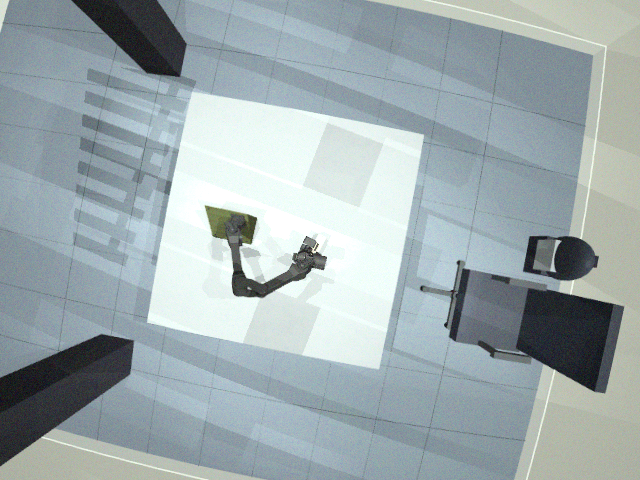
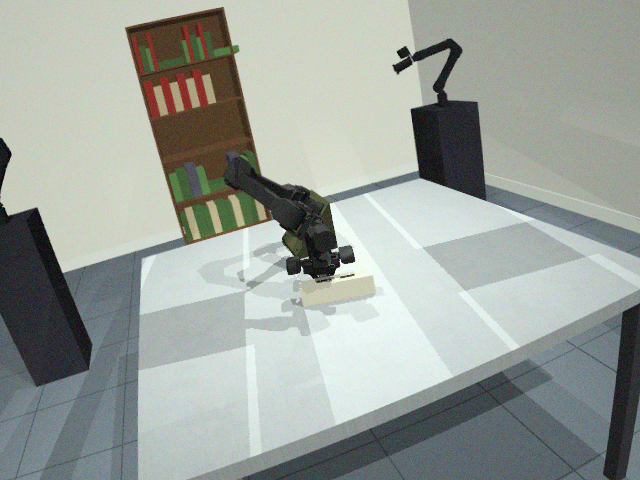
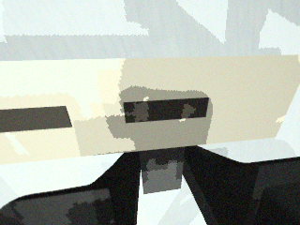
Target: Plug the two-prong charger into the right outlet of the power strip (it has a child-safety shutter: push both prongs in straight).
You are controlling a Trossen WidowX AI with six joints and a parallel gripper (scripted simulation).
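Now: gripper tip 2 cm short of the two-prong charger, 1 cm to the left of it and 1 cm below it.
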